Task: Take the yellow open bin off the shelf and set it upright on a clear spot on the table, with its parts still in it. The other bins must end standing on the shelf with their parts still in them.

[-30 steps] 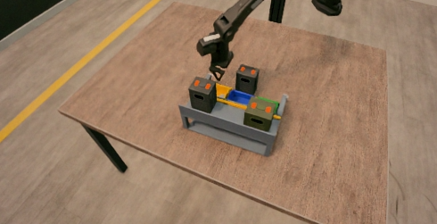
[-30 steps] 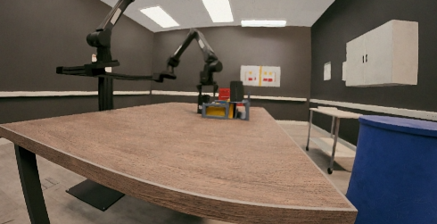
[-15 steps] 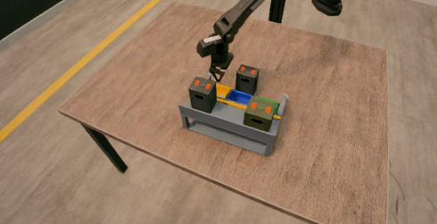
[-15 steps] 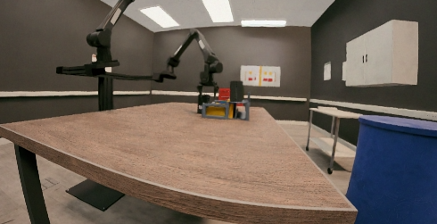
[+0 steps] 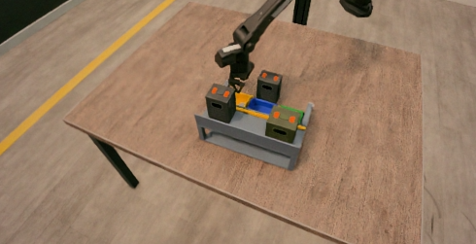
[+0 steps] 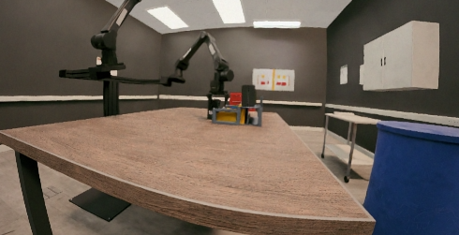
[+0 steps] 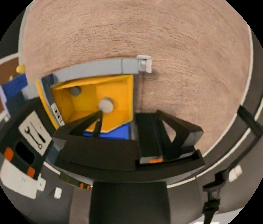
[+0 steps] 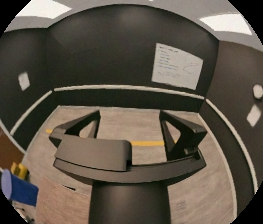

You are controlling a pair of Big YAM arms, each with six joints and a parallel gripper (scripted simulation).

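Right now my left hand is 80 mm short of the yellow open bin, 10 mm to the right of it and 50 mm above it. From my left hand the other things lie so: grey shelf: 100 mm ahead, 120 mm to the left, 30 mm below; then dark lidded bin: 60 mm behind, 100 mm to the left, 30 mm below.
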